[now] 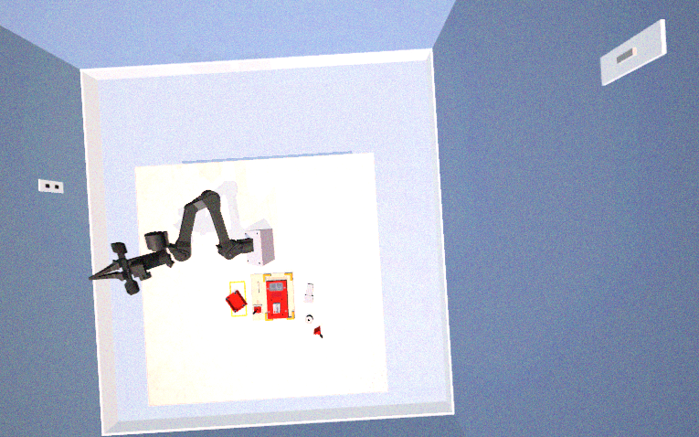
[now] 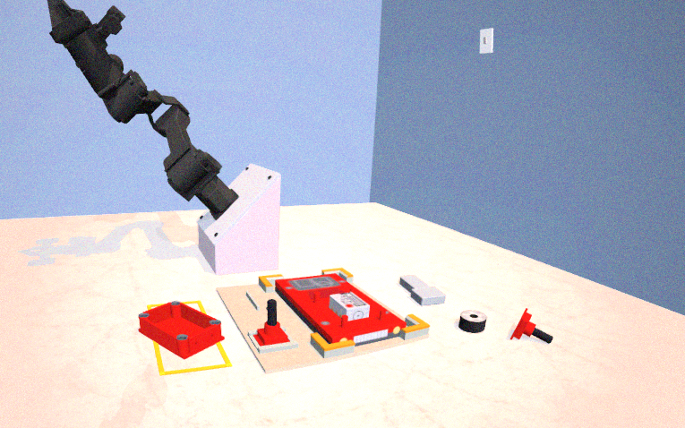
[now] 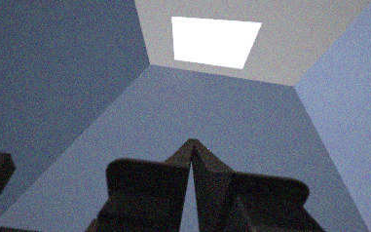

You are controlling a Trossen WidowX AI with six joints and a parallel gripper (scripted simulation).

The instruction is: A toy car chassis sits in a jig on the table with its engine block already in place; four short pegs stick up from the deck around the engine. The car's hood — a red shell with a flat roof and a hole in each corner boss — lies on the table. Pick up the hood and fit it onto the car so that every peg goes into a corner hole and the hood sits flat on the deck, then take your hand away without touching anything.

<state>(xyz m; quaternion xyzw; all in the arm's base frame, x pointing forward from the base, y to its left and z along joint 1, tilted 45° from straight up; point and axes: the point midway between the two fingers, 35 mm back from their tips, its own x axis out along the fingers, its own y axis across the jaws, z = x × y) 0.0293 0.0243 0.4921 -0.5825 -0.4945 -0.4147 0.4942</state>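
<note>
The red hood is 26 cm ahead of my gripper tip, 22 cm to the left of it and 49 cm below it. Round my gripper tip: black post (31 cm ahead, 33 cm to the left, 46 cm below); then black wheel (37 cm ahead, 61 cm to the left, 49 cm below); then white engine block (29 cm ahead, 45 cm to the left, 47 cm below).
</note>
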